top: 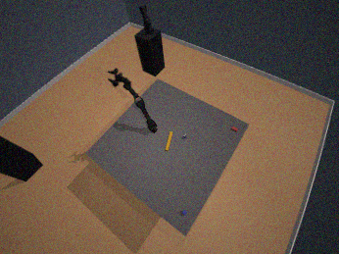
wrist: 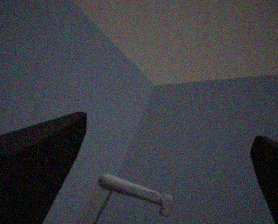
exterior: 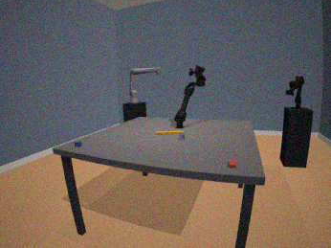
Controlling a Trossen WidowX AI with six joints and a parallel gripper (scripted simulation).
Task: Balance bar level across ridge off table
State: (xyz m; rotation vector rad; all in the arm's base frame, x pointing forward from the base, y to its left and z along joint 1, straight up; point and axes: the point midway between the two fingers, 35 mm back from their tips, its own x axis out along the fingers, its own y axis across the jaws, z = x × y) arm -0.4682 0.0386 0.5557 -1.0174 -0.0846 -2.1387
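My gripper tip is now 71 cm short of the yellow bar, 57 cm above it and 3 cm to the left of it. Also, from my gripper tip: blue block (122 cm ahead, 56 cm below, 52 cm to the right); then red block (122 cm ahead, 57 cm below, 48 cm to the left).
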